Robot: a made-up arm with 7 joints.
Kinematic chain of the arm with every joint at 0, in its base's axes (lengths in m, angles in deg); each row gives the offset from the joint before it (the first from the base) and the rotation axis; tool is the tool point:
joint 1: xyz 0 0.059 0 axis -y
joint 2: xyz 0 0.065 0 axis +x
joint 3: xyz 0 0 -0.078 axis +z
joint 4: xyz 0 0 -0.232 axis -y
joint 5: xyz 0 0 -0.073 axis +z
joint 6: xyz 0 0 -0.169 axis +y
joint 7: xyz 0 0 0 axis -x
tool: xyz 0 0 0
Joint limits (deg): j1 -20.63..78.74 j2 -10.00..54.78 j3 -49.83..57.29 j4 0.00..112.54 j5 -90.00..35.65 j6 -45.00..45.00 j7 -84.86..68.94
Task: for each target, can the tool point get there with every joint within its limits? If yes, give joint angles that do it. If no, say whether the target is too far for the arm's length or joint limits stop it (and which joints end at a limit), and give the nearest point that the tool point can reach.
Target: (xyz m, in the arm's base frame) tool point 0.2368 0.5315 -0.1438
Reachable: yes | joints 26.01 44.63 40.13 54.04 15.30 25.53 12.80
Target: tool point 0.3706 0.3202 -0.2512
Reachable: yes | joints 31.37 16.17 21.99 55.82 -6.91 35.75 36.72
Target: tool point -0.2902 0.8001 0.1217
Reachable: no: too far | nearest point 0.0539 0.5160 0.1218 | short by 0.446 m
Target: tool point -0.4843 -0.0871 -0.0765
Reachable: no: joint limits stop it (at a limit: joint 1, joint 2, joint 4) | nearest point -0.1915 0.0281 -0.5088 | short by 0.535 m
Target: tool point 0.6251 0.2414 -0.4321
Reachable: no: too far | nearest point 0.4488 0.2083 -0.3102 | short by 0.217 m
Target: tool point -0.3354 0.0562 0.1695
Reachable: no: joint limits stop it (at a limit: joint 1, joint 2, joint 3, joint 4) | nearest point -0.0042 0.4099 0.1240 | short by 0.487 m
